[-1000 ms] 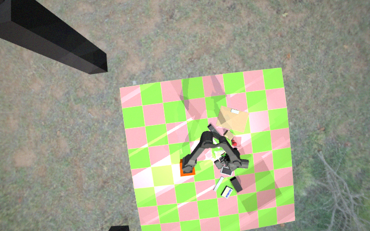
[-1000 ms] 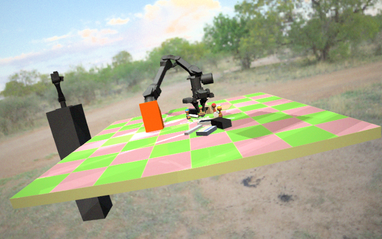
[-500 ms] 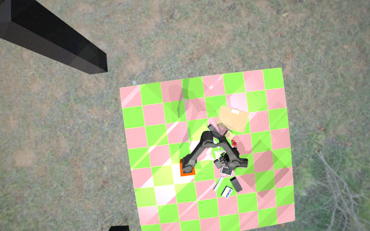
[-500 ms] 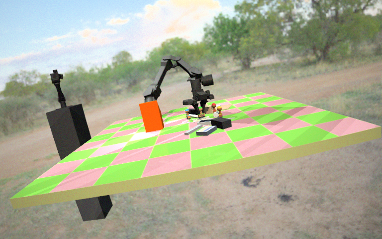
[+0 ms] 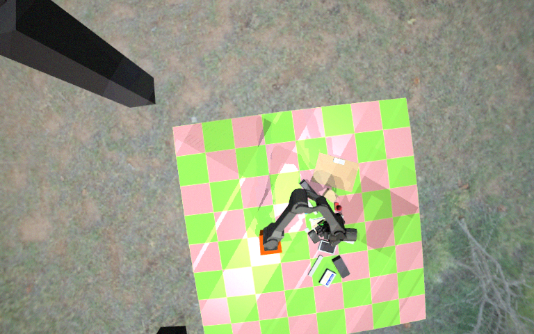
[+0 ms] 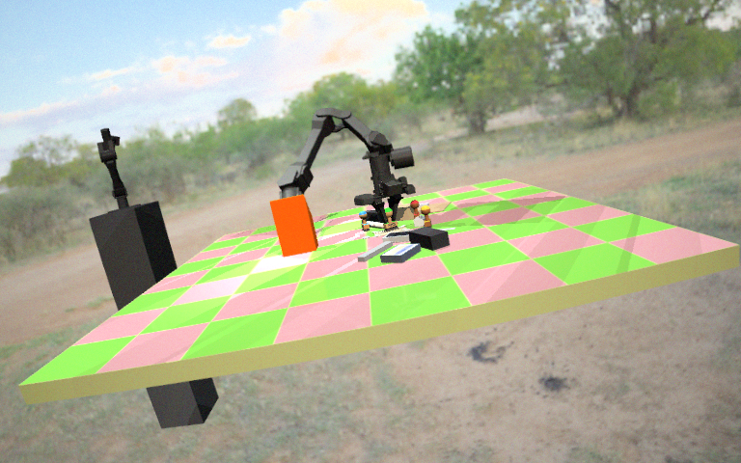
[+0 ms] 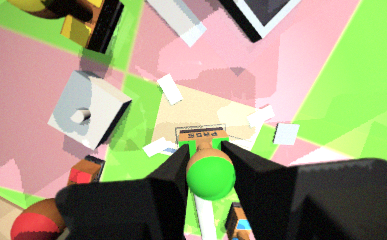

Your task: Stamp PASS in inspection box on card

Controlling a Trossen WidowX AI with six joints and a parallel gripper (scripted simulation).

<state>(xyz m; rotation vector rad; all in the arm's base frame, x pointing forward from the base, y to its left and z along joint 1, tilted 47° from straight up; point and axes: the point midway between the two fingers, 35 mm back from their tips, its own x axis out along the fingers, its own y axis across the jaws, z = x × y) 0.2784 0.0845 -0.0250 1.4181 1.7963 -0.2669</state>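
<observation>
The inspection card lies 30 mm below my gripper tip. Also, from my gripper tip: blue-knobbed stamp (80 mm behind, 80 mm to the left, 10 mm below); red-knobbed stamp (90 mm ahead, 80 mm to the left, 10 mm below); bolt (10 mm ahead, 70 mm to the left, 20 mm below).
</observation>
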